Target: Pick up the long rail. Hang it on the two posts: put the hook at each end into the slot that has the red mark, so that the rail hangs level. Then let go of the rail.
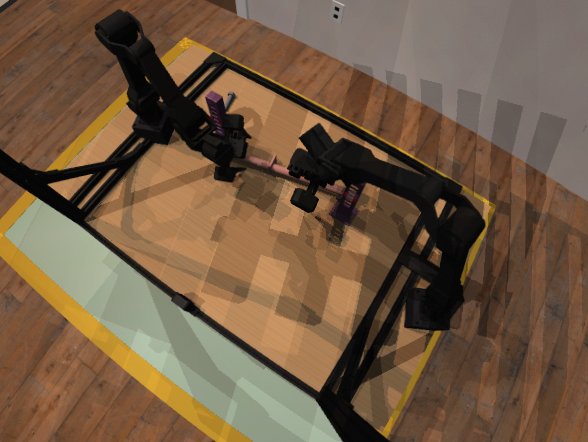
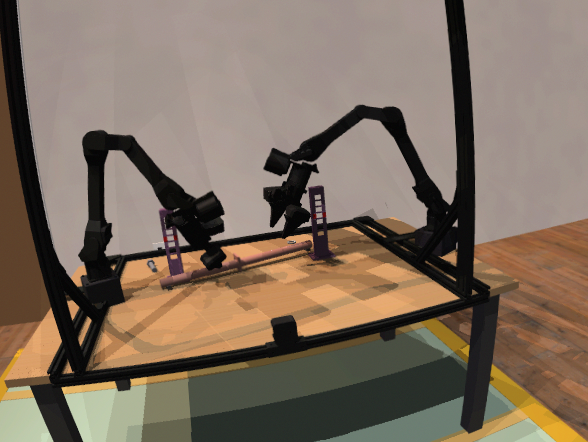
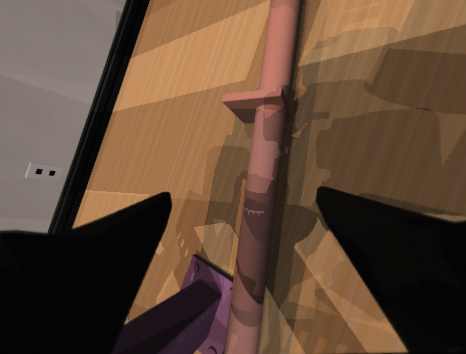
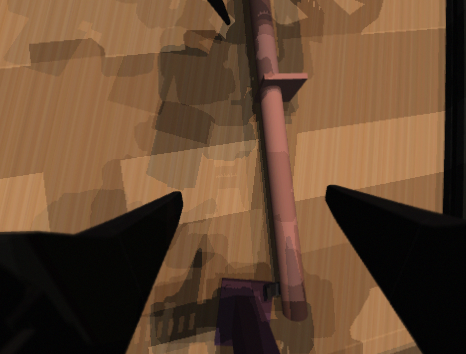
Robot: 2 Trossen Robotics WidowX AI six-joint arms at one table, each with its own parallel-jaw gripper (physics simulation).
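Places are measured from the left arm's base along level axes (x right, y up, z back), in millimetres.
Pixels of known places: left gripper, between the fingertips: [image 1: 248,153] [image 3: 243,196]; right gripper, between the fingertips: [image 1: 302,180] [image 2: 277,232] [image 4: 252,195]; left arm's base, origin of its link: [image 1: 151,116] [image 2: 98,276]; right arm's base, origin of its link: [image 1: 432,308].
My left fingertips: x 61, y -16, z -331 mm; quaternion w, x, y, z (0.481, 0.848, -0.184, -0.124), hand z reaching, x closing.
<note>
For each thing: its top centre in the pictures, then the offset to it from my left fingertips. "*": a spot on its surface instead.
- long pink rail, centre of its top: [image 3: 258,93] [image 4: 279,76] [image 2: 237,255] [image 1: 271,162] dy -12, dx +7, dz -74 mm
- left purple post, centre of its top: [image 1: 213,96] dy +158, dx -62, dz +98 mm
- right purple post, centre of its top: [image 1: 359,178] [image 2: 315,186] dy +158, dx +100, dz -313 mm
- grey bolt, centre of its top: [image 2: 151,262] [image 1: 227,98] dy -34, dx -215, dz +132 mm
- small metal ring, centre of its top: [image 2: 291,241] dy -55, dx -89, dz -332 mm
- black block, a spot on its surface: [image 2: 284,330] [image 1: 178,305] * dy -22, dx +468, dz +70 mm
The long pink rail [image 1: 282,171] [image 2: 260,256] [image 3: 265,165] [image 4: 282,185] lies on the table, with a flat tab at its middle and its ends near the bases of the two posts. The left purple post [image 1: 216,112] [image 2: 172,252] and the right purple post [image 1: 354,196] [image 2: 319,227] [image 4: 247,315] stand upright with slots and red marks. My left gripper [image 1: 239,159] [image 2: 219,249] [image 3: 243,196] is open and empty above the rail's left half. My right gripper [image 1: 301,186] [image 2: 279,231] [image 4: 252,195] is open and empty, higher above the right half. The rail's hooks are mostly hidden.
A grey bolt [image 1: 229,100] [image 2: 152,265] lies near the left post. A small metal ring [image 2: 291,242] lies behind the rail. A black frame [image 1: 135,260] [image 2: 200,362] borders the table, with a black block [image 1: 184,301] [image 2: 284,330] on its front bar.
</note>
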